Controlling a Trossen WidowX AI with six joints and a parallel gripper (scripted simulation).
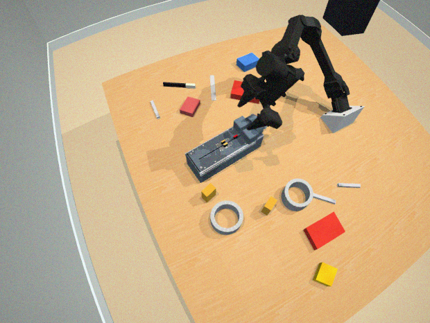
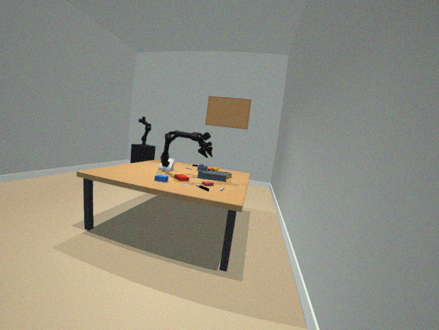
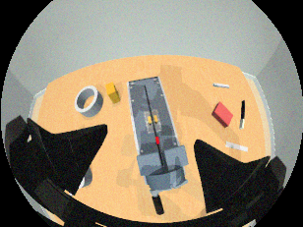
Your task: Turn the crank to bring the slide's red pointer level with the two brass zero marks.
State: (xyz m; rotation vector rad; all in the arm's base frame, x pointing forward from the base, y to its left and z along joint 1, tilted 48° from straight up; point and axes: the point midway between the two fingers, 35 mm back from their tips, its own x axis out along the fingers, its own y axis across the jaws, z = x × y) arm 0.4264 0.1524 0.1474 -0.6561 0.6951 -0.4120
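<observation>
Now: the dark crank handle 13 cm behind my gripper tip, 10 cm below it and 1 cm to the right of it. From my gripper tip the other things lie so: red block: 25 cm to the right, 19 cm below, 9 cm ahead; then red pointer: 12 cm below, 1 cm to the right, 1 cm ahead; then black marker: 38 cm to the right, 19 cm below, 9 cm ahead.
</observation>
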